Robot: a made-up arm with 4 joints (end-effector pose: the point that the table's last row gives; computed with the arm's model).
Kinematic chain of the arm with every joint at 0, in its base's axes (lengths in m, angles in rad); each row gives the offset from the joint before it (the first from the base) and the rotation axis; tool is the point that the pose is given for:
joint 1: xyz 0 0 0.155 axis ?
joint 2: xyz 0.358 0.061 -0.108 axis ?
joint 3: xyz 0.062 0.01 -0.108 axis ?
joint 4: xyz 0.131 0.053 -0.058 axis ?
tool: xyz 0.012 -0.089 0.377
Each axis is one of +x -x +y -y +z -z.
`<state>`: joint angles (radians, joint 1 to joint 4).
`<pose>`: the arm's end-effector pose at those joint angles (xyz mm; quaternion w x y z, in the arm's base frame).
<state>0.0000 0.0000 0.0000 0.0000</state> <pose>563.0 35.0 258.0 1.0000 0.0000 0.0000 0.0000</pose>
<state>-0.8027 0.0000 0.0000 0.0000</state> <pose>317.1 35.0 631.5 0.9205 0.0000 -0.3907 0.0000</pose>
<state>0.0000 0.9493 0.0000 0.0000</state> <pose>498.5 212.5 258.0 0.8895 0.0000 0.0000 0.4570</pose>
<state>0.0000 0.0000 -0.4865 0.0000</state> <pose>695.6 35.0 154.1 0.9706 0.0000 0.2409 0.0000</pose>
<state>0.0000 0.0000 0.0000 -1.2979</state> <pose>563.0 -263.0 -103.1 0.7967 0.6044 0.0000 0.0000</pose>
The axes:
joint 1: +y
joint 2: +z
joint 3: -y
joint 4: -x

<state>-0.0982 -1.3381 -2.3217 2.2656</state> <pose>722.0 354.4 62.4 0.6729 -0.0686 0.4966 0.5439</pose>
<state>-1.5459 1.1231 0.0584 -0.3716</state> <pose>-38.4 164.0 737.5 0.6449 -0.2456 -0.5256 0.4975</pose>
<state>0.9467 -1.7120 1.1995 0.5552</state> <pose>355.1 207.4 -287.7 0.4435 -0.8164 0.0193 -0.3694</pose>
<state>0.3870 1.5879 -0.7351 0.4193</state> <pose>172.8 443.0 6.1 0.5549 -0.2443 0.2187 0.7646</pose>
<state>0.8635 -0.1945 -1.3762 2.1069</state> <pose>-61.2 501.1 -373.6 0.2359 -0.3648 0.5247 0.7321</pose>
